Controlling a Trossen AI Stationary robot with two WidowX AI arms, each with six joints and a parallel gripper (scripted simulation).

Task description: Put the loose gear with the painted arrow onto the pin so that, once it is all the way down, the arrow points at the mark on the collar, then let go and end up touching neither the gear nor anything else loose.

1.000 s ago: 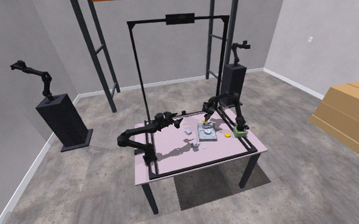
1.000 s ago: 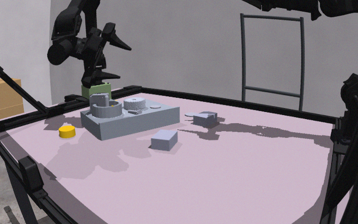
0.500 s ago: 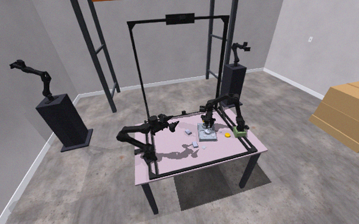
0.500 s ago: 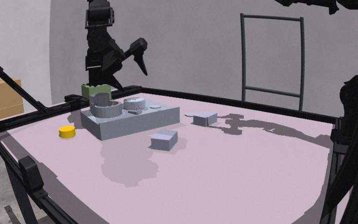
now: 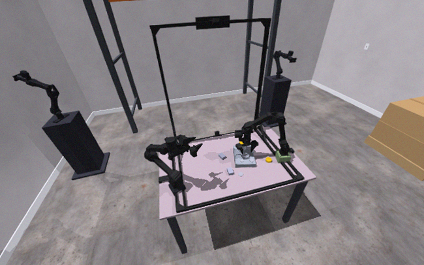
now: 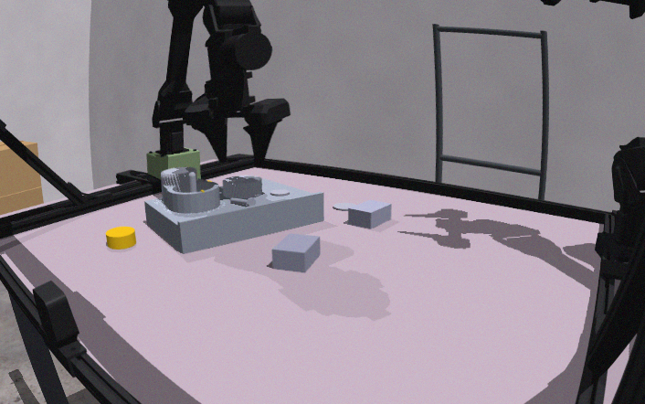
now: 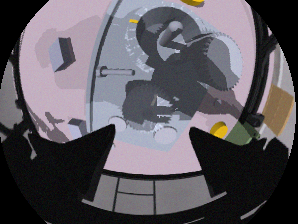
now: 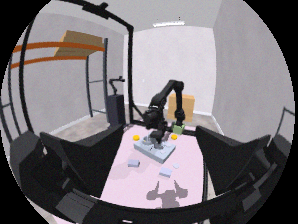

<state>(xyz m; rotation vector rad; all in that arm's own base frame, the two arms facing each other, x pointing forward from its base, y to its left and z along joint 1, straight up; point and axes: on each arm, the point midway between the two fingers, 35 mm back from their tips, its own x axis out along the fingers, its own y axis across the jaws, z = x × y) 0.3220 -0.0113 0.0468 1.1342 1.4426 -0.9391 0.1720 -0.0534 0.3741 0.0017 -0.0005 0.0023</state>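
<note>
Now: left hand 1 cm to the left of the grey toothed gear and 7 cm above it. From my left hand the other things lie so: yellow mark (10 cm behind, 2 cm to the right, 5 cm below); pin (9 cm behind, 1 cm to the left, 7 cm below); round collar (9 cm behind, 1 cm to the left, 7 cm below).
</note>
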